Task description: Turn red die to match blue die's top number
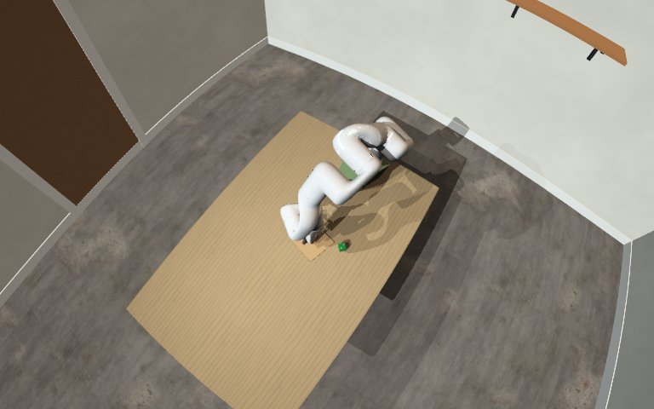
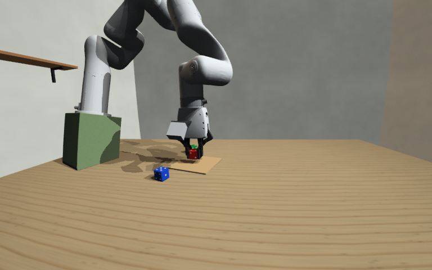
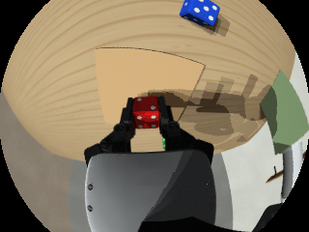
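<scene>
My hand is 40 mm above the tan mat. Round my hand: blue die (70 mm behind, 120 mm to the right, 30 mm below); then red die (10 mm below); then green die (40 mm behind, 130 mm to the left, 30 mm below).
</scene>
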